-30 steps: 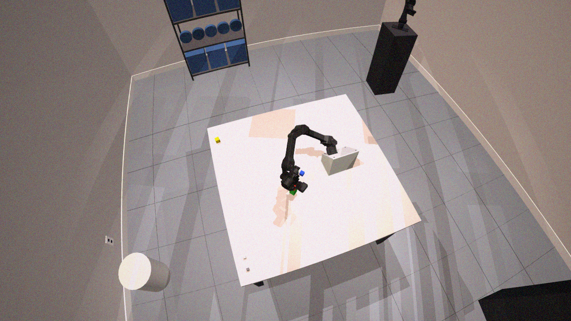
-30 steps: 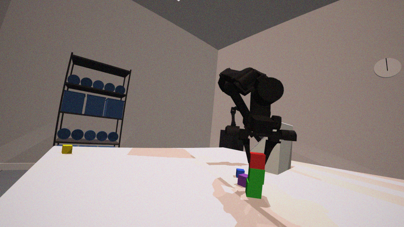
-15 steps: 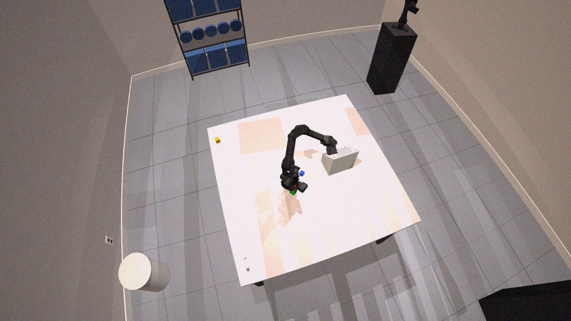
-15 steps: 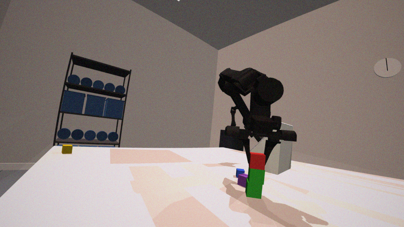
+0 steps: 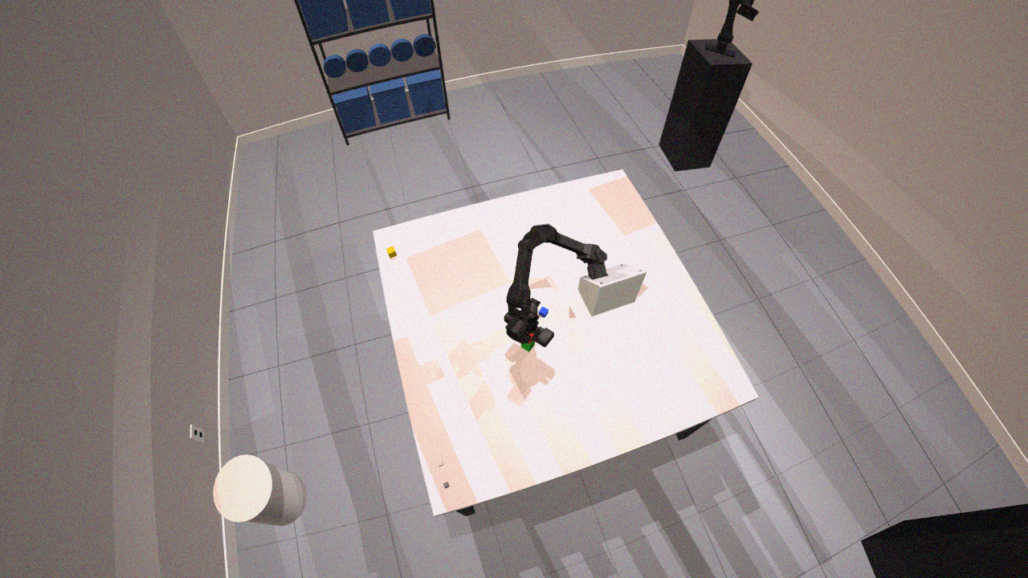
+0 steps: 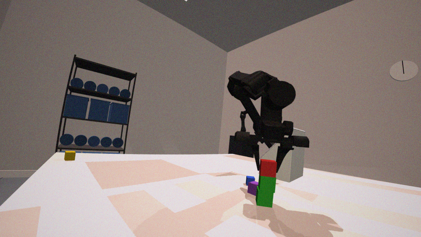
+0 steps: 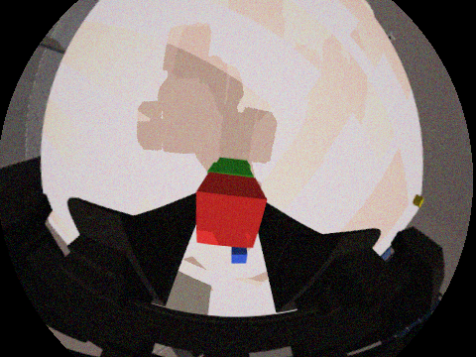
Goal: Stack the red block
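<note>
My gripper tip is now 1 cm below the red block. The rest, counted from my gripper tip: blue block (13 cm to the right, 9 cm behind, 7 cm below); yellow block (57 cm to the right, 50 cm ahead, 7 cm below); purple block (7 cm below, 6 cm to the right, 4 cm behind).
</note>
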